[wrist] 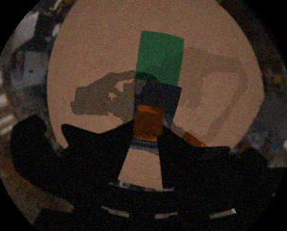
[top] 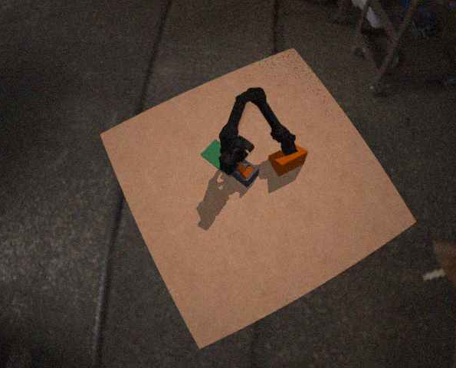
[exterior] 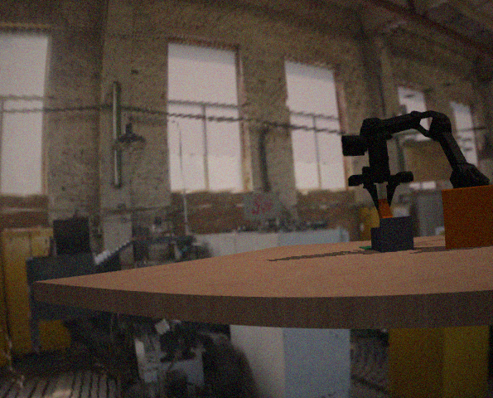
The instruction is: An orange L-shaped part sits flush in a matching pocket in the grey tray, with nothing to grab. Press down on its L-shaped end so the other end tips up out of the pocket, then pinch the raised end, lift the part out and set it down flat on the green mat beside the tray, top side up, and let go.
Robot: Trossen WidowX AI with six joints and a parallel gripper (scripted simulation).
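Right now my gripper tip is 130 mm to the left of the green mat, 130 mm above it and 60 mm short of it. Also, from my gripper tip: orange L-shaped part: 30 mm below, 30 mm behind, 20 mm to the left.
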